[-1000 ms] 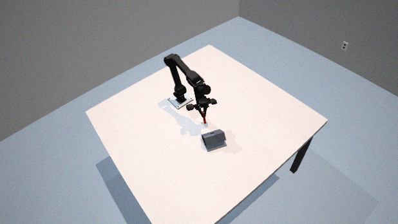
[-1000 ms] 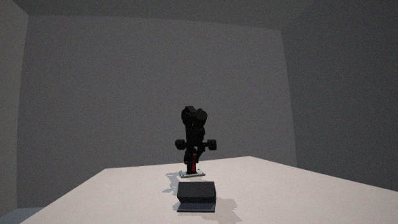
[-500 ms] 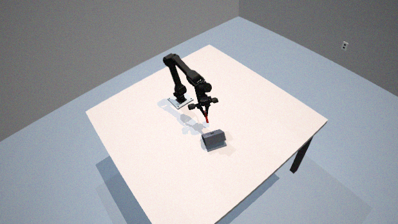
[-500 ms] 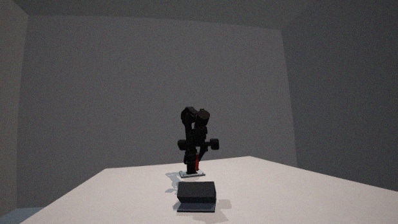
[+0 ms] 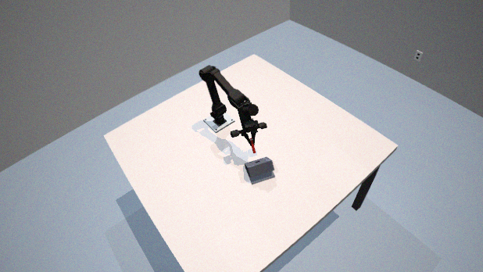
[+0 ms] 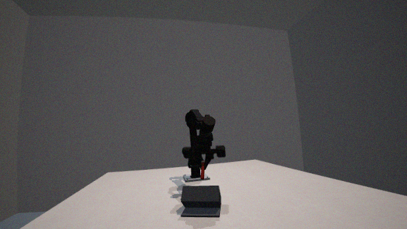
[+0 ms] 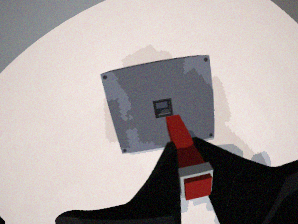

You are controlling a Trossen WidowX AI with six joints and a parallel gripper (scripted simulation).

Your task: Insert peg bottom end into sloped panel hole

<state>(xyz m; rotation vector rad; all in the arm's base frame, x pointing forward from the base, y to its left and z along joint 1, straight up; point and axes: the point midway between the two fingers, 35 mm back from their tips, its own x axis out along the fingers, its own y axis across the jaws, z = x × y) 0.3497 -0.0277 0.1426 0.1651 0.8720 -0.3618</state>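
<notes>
Right now the dark grey sloped panel is 7 cm ahead of my gripper tip, 2 cm to the right of it and 9 cm below it. Also, from my gripper tip: peg 1 cm behind, 1 cm above.
</notes>
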